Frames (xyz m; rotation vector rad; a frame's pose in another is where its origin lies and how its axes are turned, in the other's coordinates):
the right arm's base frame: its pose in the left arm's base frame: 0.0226 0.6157 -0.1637 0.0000 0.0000 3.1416
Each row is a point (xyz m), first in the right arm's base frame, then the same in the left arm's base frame.
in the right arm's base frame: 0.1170 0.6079 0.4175
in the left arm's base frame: -0.0944 0.0078 0.2538
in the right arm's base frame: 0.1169 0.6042 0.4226
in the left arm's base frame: -0.0943 0.0115 0.2589
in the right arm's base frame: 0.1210 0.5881 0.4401
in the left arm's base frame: -0.0984 0.0276 0.2764
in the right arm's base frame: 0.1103 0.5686 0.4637
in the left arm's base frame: -0.0877 0.0471 0.3000
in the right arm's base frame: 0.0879 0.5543 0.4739
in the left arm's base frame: -0.0653 0.0614 0.3102
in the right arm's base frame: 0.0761 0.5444 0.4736
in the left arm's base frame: -0.0535 0.0713 0.3099
